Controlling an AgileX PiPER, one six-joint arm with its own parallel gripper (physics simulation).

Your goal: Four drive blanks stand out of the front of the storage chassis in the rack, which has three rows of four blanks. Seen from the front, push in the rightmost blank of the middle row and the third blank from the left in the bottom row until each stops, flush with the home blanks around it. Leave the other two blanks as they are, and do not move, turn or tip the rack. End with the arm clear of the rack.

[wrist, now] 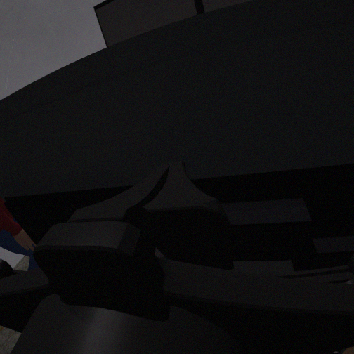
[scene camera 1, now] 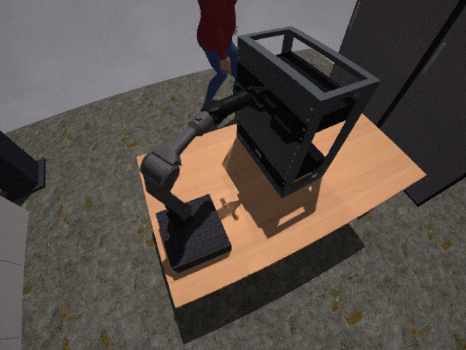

I see a rack (scene camera 1: 301,100).
The rack also shows in the wrist view (wrist: 250,103).
